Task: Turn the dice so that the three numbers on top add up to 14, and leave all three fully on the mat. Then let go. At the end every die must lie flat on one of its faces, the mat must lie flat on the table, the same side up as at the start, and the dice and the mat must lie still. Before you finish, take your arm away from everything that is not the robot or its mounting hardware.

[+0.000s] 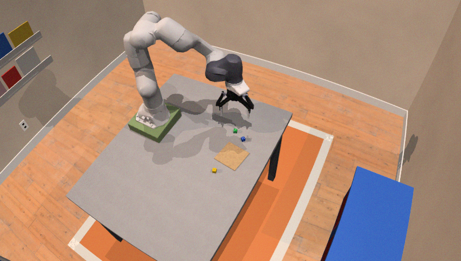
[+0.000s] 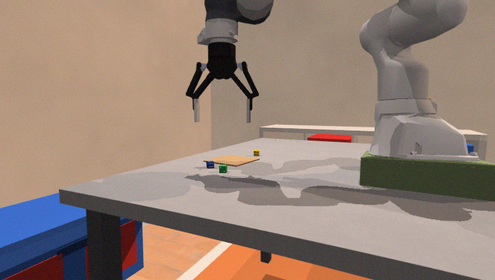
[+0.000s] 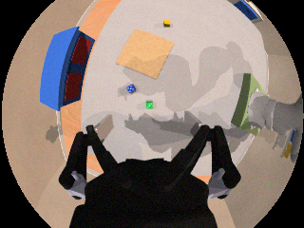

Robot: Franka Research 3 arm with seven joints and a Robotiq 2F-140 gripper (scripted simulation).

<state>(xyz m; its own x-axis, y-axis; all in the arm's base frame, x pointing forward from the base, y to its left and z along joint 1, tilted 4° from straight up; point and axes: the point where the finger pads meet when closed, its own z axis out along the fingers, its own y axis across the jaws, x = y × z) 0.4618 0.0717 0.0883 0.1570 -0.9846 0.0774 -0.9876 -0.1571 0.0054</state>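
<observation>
Now: hand 14 cm above the green die. Round my hand: tan mat 17 cm to the right, 15 cm below, 3 cm ahead; yellow die 29 cm to the right, 14 cm below, 2 cm behind; blue die 14 cm below, 6 cm ahead, 4 cm to the right.
</observation>
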